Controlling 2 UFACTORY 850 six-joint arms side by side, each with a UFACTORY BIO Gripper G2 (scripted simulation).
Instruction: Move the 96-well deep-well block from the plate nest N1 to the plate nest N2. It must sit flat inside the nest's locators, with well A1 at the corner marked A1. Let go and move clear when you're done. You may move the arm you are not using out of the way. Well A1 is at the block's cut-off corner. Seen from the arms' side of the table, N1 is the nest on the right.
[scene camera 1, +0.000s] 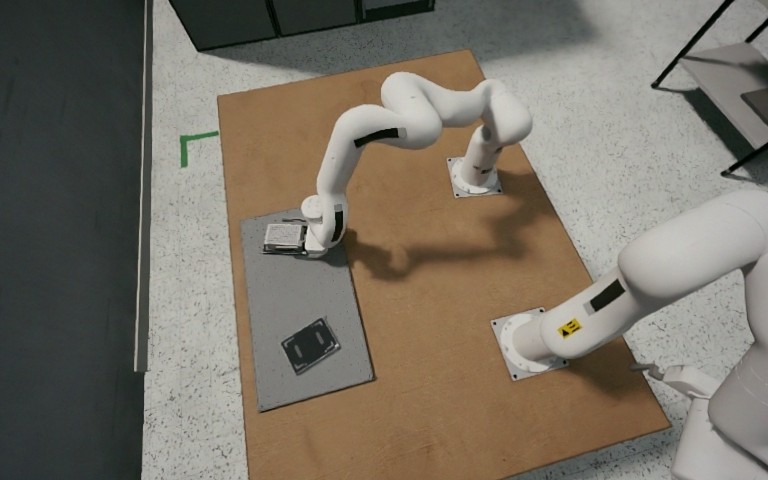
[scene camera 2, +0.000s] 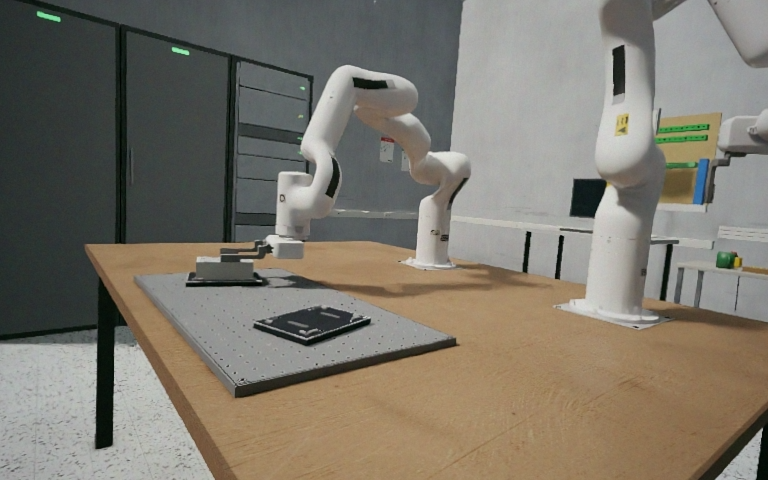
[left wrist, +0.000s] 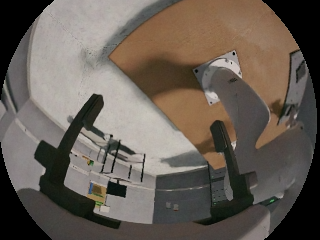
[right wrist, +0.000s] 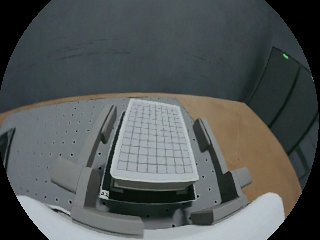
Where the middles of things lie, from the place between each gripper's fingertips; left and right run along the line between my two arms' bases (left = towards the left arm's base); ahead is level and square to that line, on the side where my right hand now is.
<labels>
The white deep-well block (scene camera 2: 208, 268) is 1 cm ahead of my right hand and 3 cm below it.
Now: left hand 97 cm short of the white deep-well block, 69 cm to the left of it and 25 cm above it.
</labels>
